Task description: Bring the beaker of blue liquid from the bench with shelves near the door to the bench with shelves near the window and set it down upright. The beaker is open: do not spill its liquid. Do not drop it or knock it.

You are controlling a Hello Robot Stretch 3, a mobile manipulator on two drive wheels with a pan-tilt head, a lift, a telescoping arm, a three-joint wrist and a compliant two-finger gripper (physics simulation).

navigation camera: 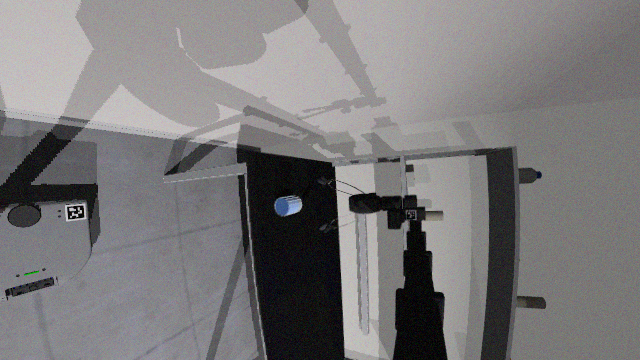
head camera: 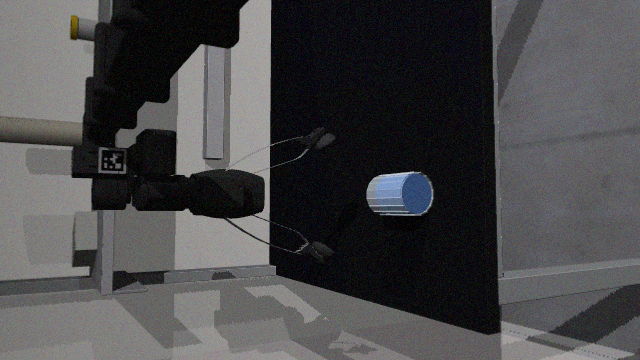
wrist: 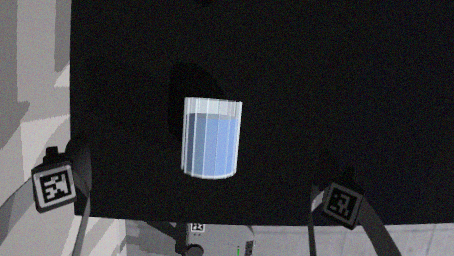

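The beaker of blue liquid [head camera: 400,194] [navigation camera: 288,205] [wrist: 211,142] stands upright on the black top of the bench [head camera: 380,75] [navigation camera: 300,280] [wrist: 325,75]. My gripper [head camera: 320,194] [navigation camera: 327,204] [wrist: 205,161] is open and points down, its fingertips above the bench top and higher than the beaker. In the wrist view the beaker shows between the two fingers from side to side, a little beyond the line of the tips. In the head view a gap shows between fingertips and beaker. The window bench is not identifiable in these views.
A shelf [head camera: 107,250] runs above the bench top, carrying a beige cylinder [head camera: 40,131] [navigation camera: 434,215], a yellow-capped jar [head camera: 84,29] and a grey box [head camera: 82,234]. A grey bar [head camera: 214,105] [navigation camera: 364,280] is on the back wall. My base [navigation camera: 45,250] [wrist: 220,237] stands before the bench.
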